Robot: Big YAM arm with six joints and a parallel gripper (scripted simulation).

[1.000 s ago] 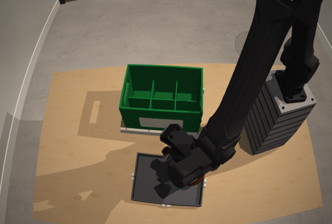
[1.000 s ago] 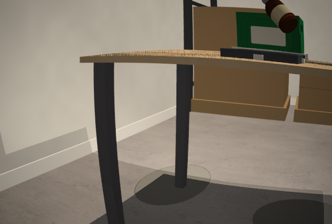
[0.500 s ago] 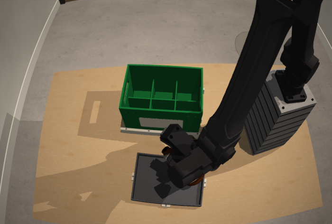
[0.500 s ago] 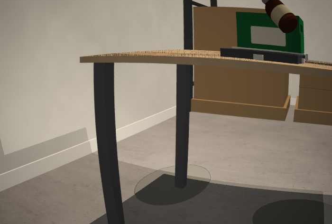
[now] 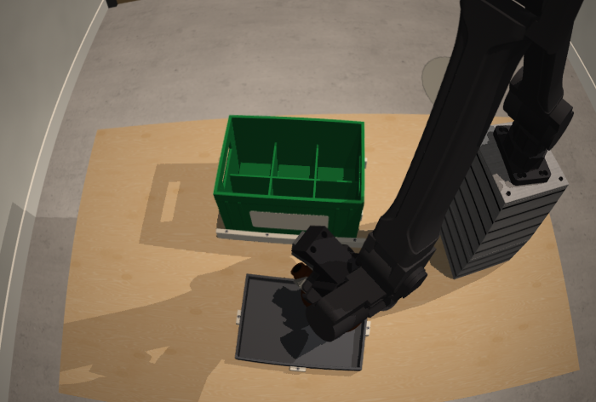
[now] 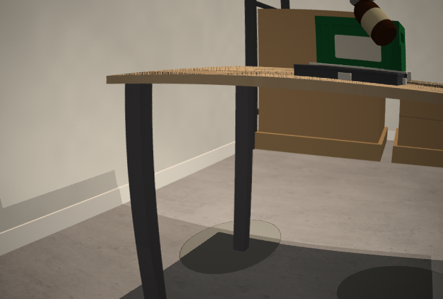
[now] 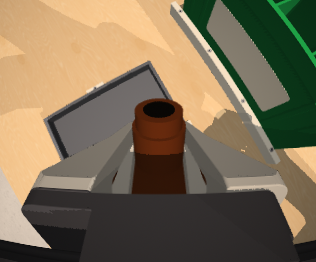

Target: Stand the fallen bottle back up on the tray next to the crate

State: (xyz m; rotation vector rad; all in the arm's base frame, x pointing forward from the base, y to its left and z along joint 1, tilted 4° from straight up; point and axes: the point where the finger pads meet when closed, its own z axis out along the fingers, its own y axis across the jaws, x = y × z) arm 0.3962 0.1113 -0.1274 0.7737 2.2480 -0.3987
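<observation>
My gripper is now 3 cm to the right of the brown bottle, 3 cm past it and 3 cm above it. Also, from my hand: dark tray (18 cm below, 4 cm to the left, 1 cm ahead); then green crate (25 cm to the right, 11 cm below).
</observation>
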